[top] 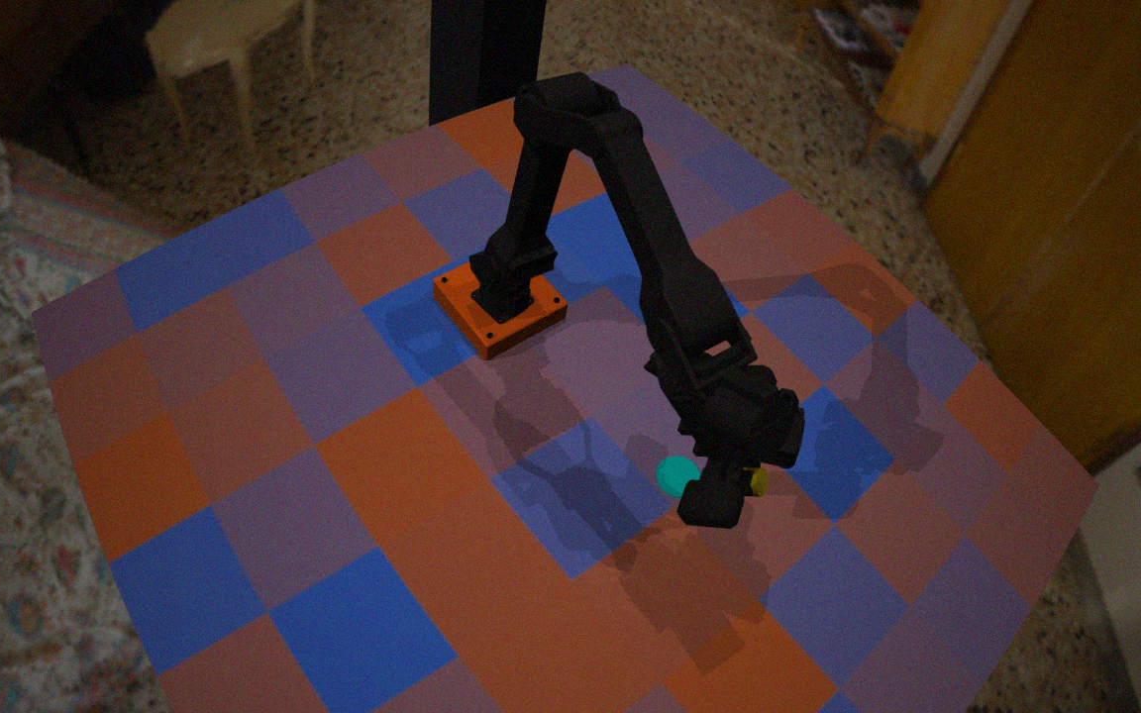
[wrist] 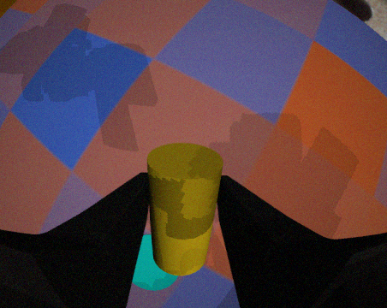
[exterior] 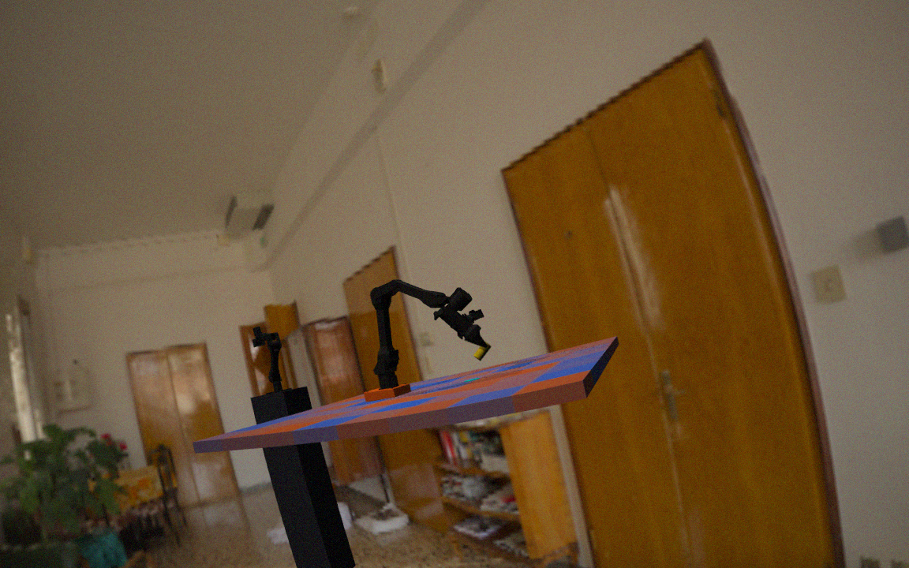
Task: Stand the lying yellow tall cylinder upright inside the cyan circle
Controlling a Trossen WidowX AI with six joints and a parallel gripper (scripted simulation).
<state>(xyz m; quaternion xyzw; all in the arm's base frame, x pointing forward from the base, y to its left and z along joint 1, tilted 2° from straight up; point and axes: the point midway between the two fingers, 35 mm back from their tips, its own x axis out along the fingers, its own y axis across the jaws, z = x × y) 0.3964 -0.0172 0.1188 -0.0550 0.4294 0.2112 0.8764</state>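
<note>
Now: the cyan circle 8 cm behind my gripper tip and 11 cm below it. From my gripper tip the other things lie so: yellow cylinder: 1 cm behind, 1 cm to the right, 1 cm below.
</note>
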